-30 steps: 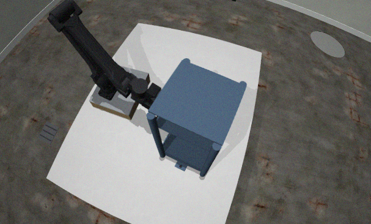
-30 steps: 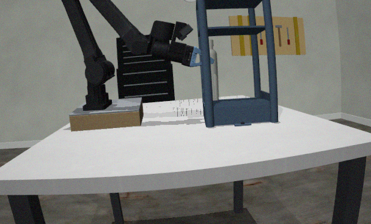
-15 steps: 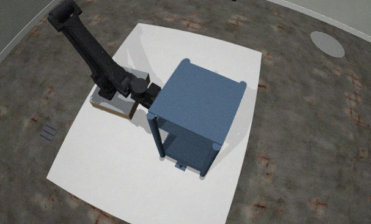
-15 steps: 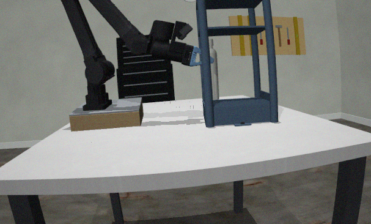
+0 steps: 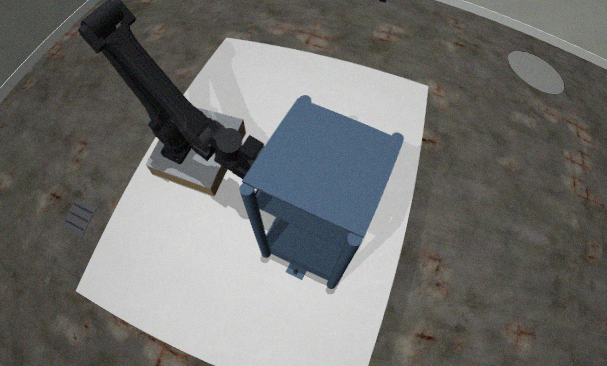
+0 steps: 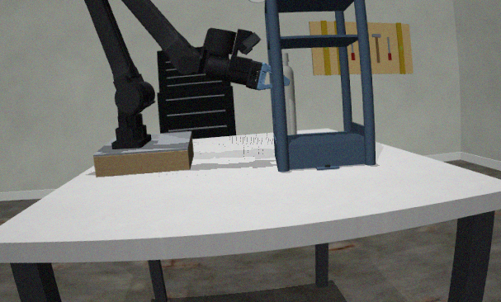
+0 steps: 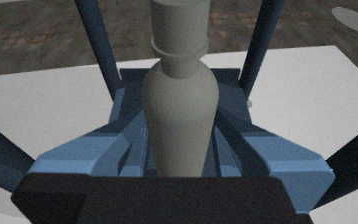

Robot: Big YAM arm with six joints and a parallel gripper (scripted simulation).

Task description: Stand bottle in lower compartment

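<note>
Now: the blue shelving unit 8 cm ahead of my hand.
</note>
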